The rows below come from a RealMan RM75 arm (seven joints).
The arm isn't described. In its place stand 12 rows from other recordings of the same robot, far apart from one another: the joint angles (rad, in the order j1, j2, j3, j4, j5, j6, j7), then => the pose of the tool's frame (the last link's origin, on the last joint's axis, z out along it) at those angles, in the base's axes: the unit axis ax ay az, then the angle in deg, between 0 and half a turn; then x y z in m.
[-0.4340, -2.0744, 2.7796, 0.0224, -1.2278, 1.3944, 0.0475] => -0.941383 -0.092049 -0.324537 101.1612 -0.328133 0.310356 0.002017
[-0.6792, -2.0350, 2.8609, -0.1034, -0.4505, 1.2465, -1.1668] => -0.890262 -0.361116 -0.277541 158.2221 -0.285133 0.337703 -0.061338
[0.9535, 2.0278, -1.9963, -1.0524, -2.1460, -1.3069, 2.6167] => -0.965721 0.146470 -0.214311 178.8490 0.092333 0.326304 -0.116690
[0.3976, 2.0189, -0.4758, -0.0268, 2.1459, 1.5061, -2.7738] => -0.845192 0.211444 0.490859 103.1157 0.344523 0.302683 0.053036
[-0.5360, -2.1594, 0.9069, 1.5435, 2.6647, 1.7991, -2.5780] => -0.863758 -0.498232 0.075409 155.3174 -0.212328 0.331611 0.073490
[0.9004, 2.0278, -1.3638, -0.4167, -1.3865, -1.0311, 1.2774] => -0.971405 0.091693 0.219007 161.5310 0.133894 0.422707 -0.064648
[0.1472, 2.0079, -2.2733, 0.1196, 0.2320, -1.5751, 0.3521] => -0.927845 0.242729 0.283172 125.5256 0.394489 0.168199 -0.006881
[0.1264, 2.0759, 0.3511, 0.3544, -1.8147, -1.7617, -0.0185] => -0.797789 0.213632 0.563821 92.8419 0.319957 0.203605 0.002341
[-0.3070, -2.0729, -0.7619, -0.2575, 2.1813, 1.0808, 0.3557] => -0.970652 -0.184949 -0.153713 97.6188 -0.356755 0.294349 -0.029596
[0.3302, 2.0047, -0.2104, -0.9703, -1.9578, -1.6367, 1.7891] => -0.832010 0.429518 0.351103 137.8883 0.345436 0.285715 0.160821
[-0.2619, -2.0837, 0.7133, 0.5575, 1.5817, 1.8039, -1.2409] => -0.860011 -0.237401 -0.451689 160.8058 -0.288902 0.249590 0.021770
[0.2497, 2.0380, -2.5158, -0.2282, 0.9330, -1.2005, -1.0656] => -0.957151 -0.247631 -0.150137 100.8248 0.364321 0.266027 -0.024497
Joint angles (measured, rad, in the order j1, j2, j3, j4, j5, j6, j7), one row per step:
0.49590 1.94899 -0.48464 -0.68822 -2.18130 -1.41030 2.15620
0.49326 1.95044 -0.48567 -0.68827 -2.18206 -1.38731 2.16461
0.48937 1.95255 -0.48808 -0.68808 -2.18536 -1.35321 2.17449
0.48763 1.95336 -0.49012 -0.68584 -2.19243 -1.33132 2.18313
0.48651 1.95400 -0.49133 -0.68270 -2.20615 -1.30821 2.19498
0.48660 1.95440 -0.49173 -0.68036 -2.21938 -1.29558 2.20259
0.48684 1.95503 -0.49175 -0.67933 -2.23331 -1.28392 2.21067
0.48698 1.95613 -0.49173 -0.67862 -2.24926 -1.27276 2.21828
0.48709 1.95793 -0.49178 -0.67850 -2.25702 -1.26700 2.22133
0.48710 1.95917 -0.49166 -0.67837 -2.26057 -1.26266 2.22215
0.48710 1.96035 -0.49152 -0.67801 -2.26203 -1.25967 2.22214
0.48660 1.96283 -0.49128 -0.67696 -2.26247 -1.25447 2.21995
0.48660 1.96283 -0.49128 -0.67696 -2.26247 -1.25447 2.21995
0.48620 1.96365 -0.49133 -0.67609 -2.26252 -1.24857 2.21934
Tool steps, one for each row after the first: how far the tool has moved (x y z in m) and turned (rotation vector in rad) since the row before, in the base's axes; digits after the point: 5 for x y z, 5 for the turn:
0.00303 0.00095 0.00041 0.01365 -0.00690 -0.01982
0.00470 0.00113 0.00040 0.01831 -0.01351 -0.02741
0.00342 0.00039 -0.00030 0.00709 -0.00997 -0.02036
0.00411 0.00007 -0.00060 0.00383 -0.01255 -0.02475
0.00261 -0.00025 -0.00078 -0.00183 -0.00965 -0.01519
0.00243 -0.00023 -0.00060 -0.00190 -0.00995 -0.01456
0.00253 -0.00049 -0.00085 -0.00350 -0.01126 -0.01425
0.00105 -0.00028 -0.00094 -0.00197 -0.00518 -0.00633
0.00062 -0.00005 -0.00051 0.00017 -0.00323 -0.00323
0.00030 -0.00001 -0.00051 0.00049 -0.00140 -0.00170
0.00045 -0.00012 -0.00108 0.00170 -0.00164 -0.00148
0.00000 0.00000 0.00000 0.00000 0.00000 0.00000
0.00066 0.00014 -0.00021 0.00320 -0.00253 -0.00263

